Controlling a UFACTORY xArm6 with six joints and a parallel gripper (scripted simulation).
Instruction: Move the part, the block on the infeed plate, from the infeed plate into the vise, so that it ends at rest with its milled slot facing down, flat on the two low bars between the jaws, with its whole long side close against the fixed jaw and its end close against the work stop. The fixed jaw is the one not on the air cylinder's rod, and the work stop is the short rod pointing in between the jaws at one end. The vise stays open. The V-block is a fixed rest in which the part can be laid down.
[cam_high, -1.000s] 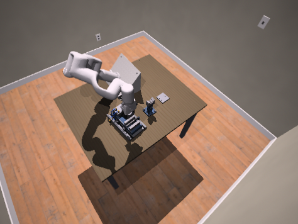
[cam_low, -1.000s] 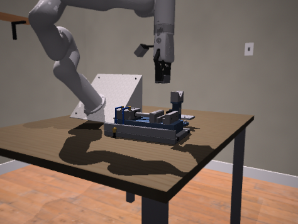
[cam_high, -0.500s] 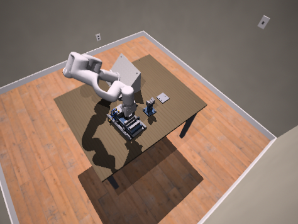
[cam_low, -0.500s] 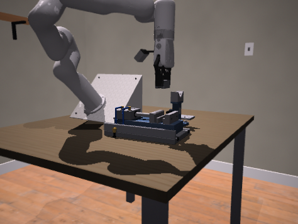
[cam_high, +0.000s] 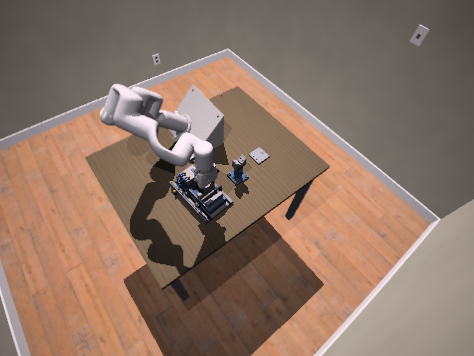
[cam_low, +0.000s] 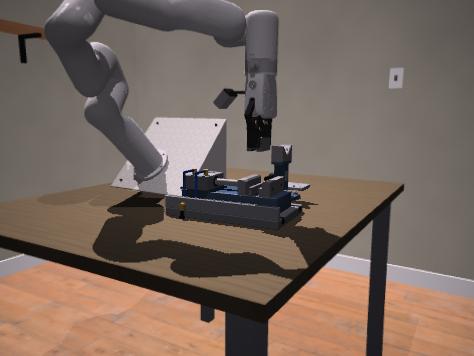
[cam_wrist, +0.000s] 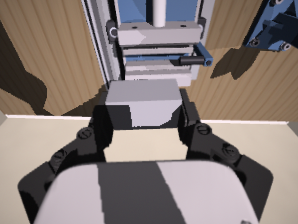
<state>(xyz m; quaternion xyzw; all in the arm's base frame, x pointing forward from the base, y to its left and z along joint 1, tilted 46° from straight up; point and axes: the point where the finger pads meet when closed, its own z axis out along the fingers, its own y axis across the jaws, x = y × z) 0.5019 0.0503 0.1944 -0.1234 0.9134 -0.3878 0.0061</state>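
The fixed jaw lies 110 mm below my hand, 30 mm to the left of it and 30 mm ahead of it. From my hand the other things lie so: part 20 mm below; moving jaw 110 mm below, 40 mm behind, 10 mm to the left; work stop 100 mm below, 60 mm to the left, 10 mm behind.
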